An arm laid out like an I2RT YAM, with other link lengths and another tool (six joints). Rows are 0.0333 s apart.
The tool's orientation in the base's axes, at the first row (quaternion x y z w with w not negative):
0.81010 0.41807 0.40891 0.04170
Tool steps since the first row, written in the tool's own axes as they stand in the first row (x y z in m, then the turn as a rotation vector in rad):
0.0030 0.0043 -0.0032 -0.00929 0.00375 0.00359
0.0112 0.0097 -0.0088 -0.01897 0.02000 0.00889
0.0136 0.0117 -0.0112 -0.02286 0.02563 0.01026
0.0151 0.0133 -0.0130 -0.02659 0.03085 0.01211
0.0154 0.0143 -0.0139 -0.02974 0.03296 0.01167
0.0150 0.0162 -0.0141 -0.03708 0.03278 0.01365
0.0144 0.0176 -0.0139 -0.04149 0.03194 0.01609
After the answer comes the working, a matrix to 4 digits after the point.
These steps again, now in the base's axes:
0.0015 -0.0015 0.0058 0.00198 -0.00805 -0.00667
0.0036 -0.0007 0.0168 0.01307 -0.02400 -0.00960
0.0040 -0.0010 0.0207 0.01642 -0.03003 -0.01065
0.0043 -0.0014 0.0235 0.01989 -0.03555 -0.01208
0.0044 -0.0021 0.0247 0.01994 -0.03928 -0.01290
0.0053 -0.0037 0.0254 0.01889 -0.04384 -0.01889
0.0062 -0.0050 0.0254 0.01866 -0.04577 -0.02362

The tool's axes in the first row as the columns of a matrix, in the base's axes (rounded; the answer above uses it unrounded):
0.3160 0.6433 0.6974
0.7115 -0.6470 0.2743
0.6277 0.4095 -0.6621

